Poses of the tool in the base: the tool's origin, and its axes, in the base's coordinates. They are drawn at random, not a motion.
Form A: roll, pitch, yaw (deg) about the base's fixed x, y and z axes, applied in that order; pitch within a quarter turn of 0, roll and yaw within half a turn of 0; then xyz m.
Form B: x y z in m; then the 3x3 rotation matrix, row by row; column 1 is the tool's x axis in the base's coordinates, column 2 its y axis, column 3 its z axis. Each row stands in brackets. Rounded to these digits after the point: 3 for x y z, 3 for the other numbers.
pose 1, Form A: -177.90 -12.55 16.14 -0.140 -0.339 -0.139
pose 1, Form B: [-0.140 -0.339 -0.139], [[0.938 0.285 0.198], [0.271 -0.958 0.096], [0.217 -0.036 -0.975]]
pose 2, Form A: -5.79 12.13 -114.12 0.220 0.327 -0.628
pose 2, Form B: [0.220 0.327 -0.628], [[-0.400 0.917 0.007], [-0.892 -0.387 -0.232], [-0.210 -0.099 0.973]]
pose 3, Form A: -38.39 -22.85 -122.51 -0.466 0.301 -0.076
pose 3, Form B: [-0.466 0.301 -0.076], [[-0.495 0.531 0.687], [-0.777 -0.625 -0.077], [0.388 -0.572 0.722]]
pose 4, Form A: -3.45 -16.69 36.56 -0.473 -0.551 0.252
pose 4, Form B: [-0.473 -0.551 0.252], [[0.769 -0.581 -0.266], [0.571 0.812 -0.122], [0.287 -0.058 0.956]]
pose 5, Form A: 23.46 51.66 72.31 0.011 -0.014 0.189
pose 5, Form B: [0.011 -0.014 0.189], [[0.188 -0.779 0.598], [0.591 0.576 0.565], [-0.784 0.247 0.569]]
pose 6, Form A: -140.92 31.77 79.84 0.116 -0.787 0.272
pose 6, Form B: [0.116 -0.787 0.272], [[0.150 0.706 -0.693], [0.837 -0.464 -0.291], [-0.527 -0.536 -0.660]]
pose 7, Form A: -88.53 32.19 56.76 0.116 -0.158 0.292
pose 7, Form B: [0.116 -0.158 0.292], [[0.464 -0.313 -0.829], [0.708 -0.431 0.559], [-0.533 -0.846 0.022]]
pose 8, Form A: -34.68 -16.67 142.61 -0.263 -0.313 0.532
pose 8, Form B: [-0.263 -0.313 0.532], [[-0.761 -0.629 -0.158], [0.582 -0.554 -0.595], [0.287 -0.545 0.788]]
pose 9, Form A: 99.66 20.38 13.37 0.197 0.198 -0.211
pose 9, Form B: [0.197 0.198 -0.211], [[0.912 0.373 0.171], [0.217 -0.084 -0.973], [-0.348 0.924 -0.157]]
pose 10, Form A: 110.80 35.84 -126.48 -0.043 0.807 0.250
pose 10, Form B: [-0.043 0.807 0.250], [[-0.482 -0.611 -0.628], [-0.652 -0.229 0.723], [-0.586 0.758 -0.288]]
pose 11, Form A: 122.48 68.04 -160.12 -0.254 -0.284 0.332
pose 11, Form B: [-0.254 -0.284 0.332], [[-0.352 -0.918 0.182], [-0.127 0.239 0.963], [-0.927 0.315 -0.201]]
